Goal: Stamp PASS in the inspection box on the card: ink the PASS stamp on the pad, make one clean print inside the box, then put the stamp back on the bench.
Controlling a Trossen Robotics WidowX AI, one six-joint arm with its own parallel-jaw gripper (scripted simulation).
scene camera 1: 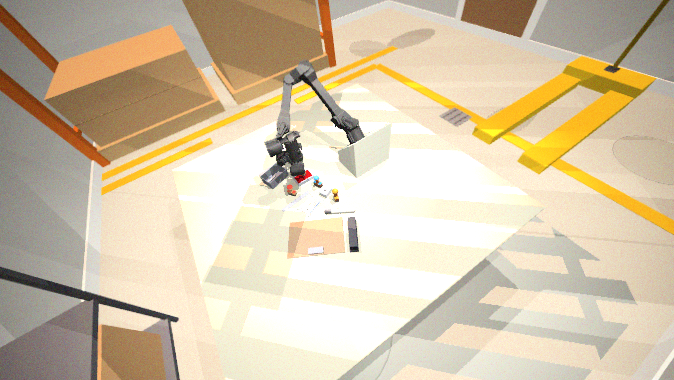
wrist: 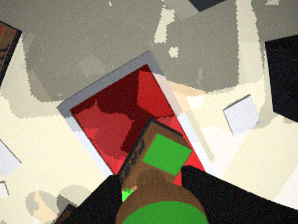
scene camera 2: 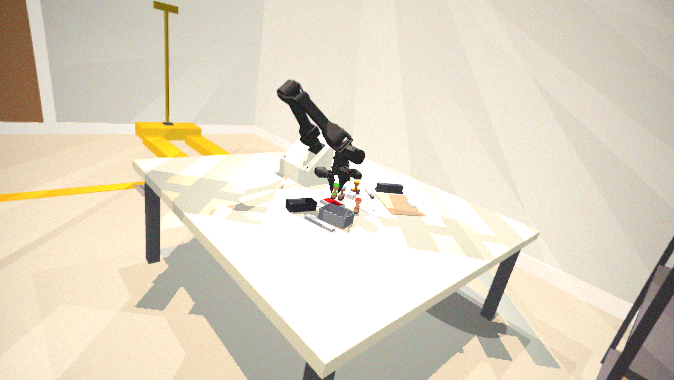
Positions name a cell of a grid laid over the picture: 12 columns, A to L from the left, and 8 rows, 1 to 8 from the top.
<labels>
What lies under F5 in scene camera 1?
A brown board.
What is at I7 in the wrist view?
My gripper.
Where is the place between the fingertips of my gripper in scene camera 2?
At F5
</labels>
